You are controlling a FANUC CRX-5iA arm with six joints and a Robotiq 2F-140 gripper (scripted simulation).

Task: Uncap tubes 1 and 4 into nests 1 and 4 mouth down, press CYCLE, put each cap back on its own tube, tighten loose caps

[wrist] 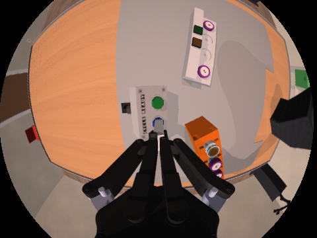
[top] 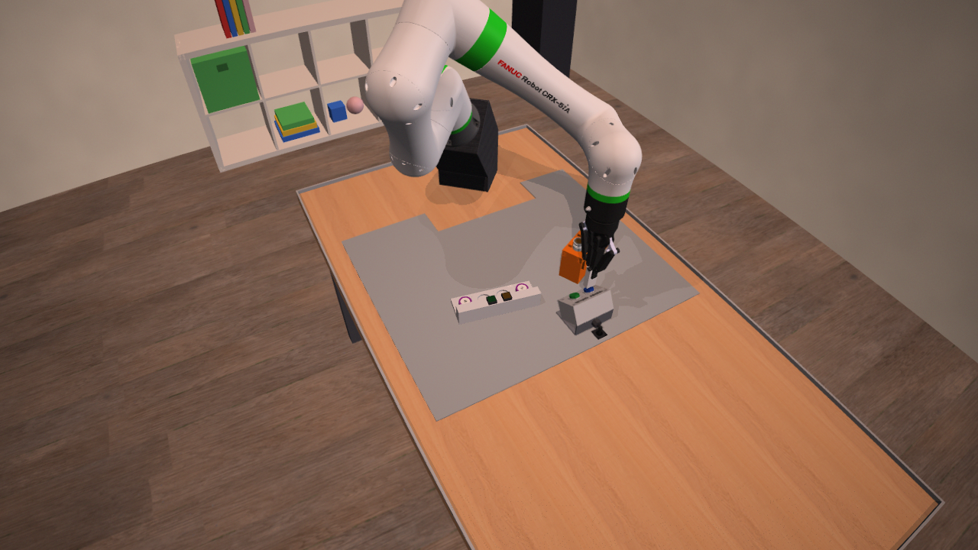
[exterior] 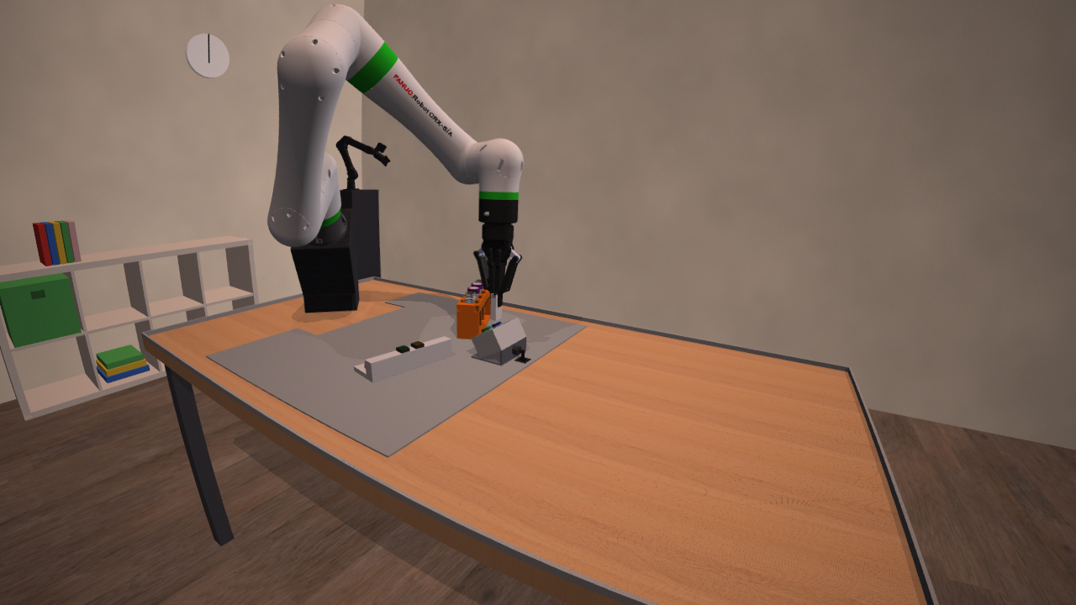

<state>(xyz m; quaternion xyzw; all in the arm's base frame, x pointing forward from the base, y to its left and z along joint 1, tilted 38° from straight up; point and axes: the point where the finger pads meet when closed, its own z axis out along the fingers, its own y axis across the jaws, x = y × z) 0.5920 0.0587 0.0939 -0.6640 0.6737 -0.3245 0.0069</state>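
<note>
Now: hand 4 cm to the left of the green key and 5 cm above it. From my hand the other things lie so: small grey desk (2 cm ahead, 2 cm to the right, 6 cm below); then table edge (5 cm ahead, 36 cm to the left, 11 cm below); then blue key (5 cm below).
</note>
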